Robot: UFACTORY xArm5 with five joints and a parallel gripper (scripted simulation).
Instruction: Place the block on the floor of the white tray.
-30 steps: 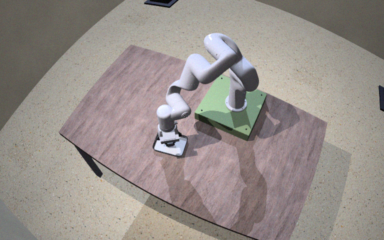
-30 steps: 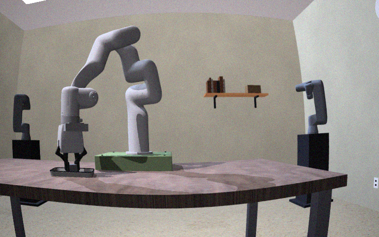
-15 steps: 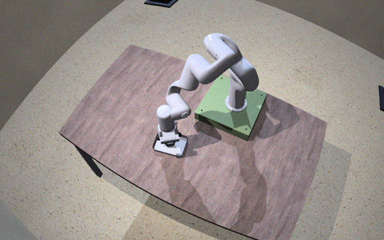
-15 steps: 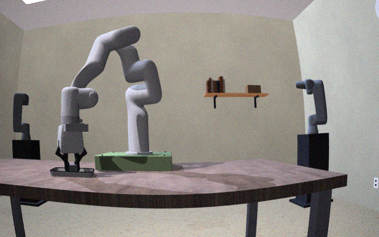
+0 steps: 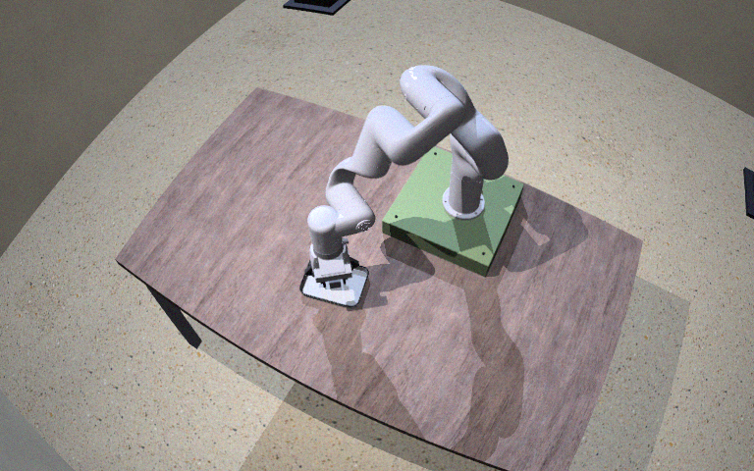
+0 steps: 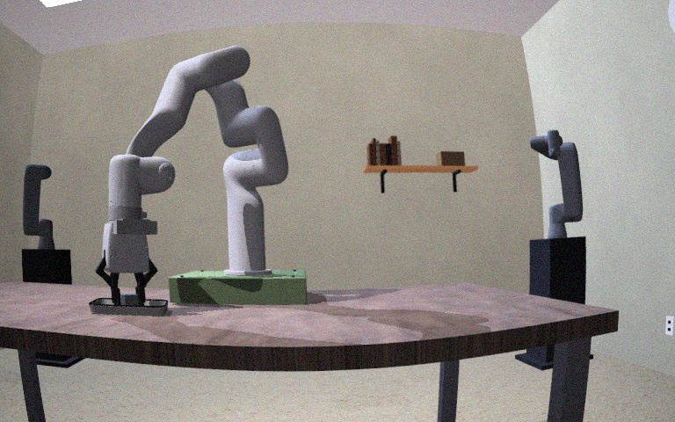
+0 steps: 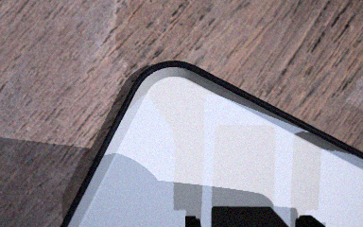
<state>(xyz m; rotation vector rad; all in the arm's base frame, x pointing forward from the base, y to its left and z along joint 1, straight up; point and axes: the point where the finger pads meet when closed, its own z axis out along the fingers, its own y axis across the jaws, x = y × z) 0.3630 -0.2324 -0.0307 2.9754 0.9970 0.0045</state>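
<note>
My gripper is now 10 mm above the grey block. Round my hand: white tray: 20 mm below.
</note>
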